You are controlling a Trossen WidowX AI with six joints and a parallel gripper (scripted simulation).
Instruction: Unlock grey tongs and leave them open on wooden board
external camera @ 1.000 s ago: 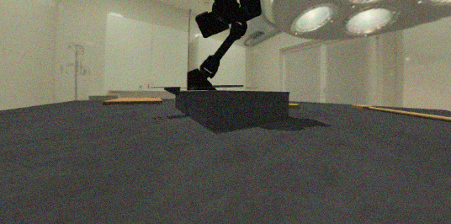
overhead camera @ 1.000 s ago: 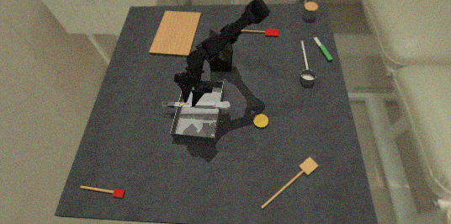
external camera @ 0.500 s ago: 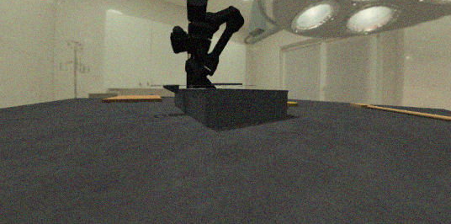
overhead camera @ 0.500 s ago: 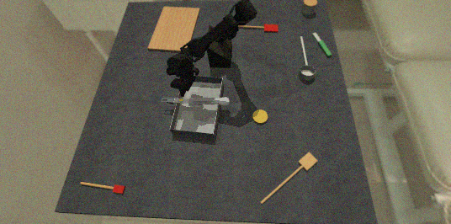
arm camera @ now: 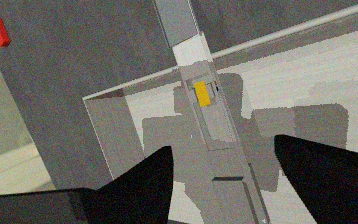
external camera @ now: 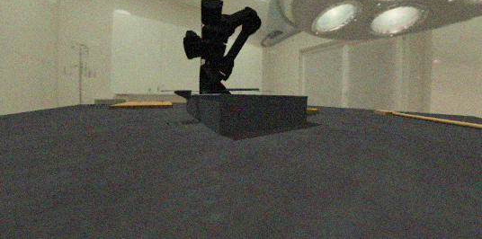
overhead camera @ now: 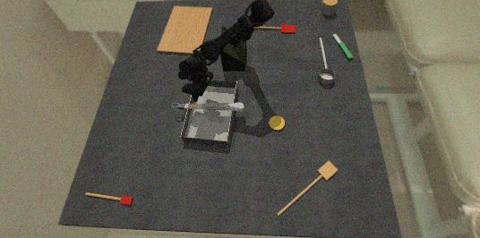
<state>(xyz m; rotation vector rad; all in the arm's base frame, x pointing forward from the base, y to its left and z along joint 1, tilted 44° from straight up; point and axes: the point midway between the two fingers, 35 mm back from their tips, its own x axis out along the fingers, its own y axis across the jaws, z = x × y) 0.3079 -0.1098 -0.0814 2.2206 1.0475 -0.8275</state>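
The yellow lock piece is 3 cm to the right of my gripper tip, 3 cm below it and 2 cm ahead of it. Round my gripper tip: wooden board (52 cm behind, 14 cm to the right, 9 cm below); then grey roasting tin (7 cm below, 5 cm to the left, 2 cm ahead); then yellow disc (35 cm to the left, 9 cm below, 8 cm ahead).
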